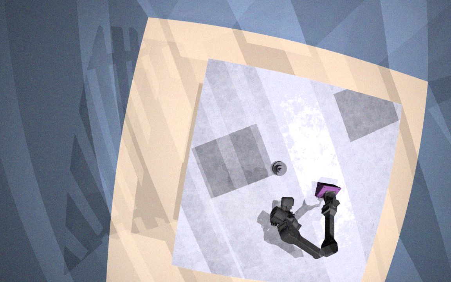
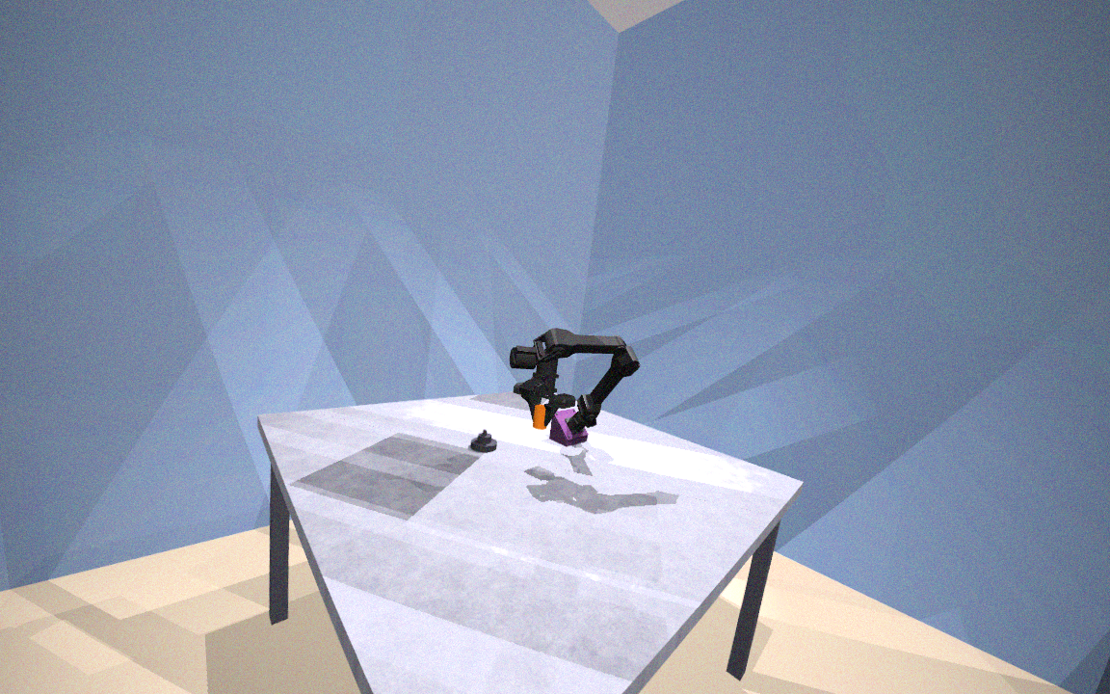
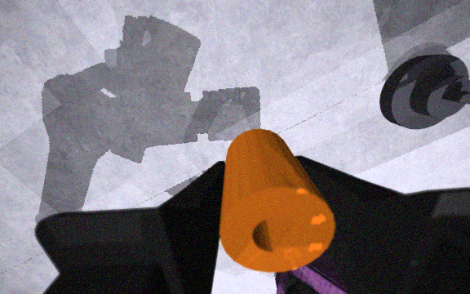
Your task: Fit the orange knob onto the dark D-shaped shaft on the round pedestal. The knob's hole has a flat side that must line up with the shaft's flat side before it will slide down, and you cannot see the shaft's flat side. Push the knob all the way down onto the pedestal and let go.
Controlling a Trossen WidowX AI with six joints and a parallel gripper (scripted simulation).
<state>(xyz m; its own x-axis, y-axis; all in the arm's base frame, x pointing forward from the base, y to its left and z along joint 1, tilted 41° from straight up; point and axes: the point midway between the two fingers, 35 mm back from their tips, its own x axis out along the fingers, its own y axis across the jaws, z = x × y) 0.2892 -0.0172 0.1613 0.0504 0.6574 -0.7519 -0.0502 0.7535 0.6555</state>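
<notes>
The short shaft is 2 cm ahead of my gripper tip, 21 cm to the right of it and 11 cm below it. Round my gripper tip: orange knob (2 cm above).
</notes>
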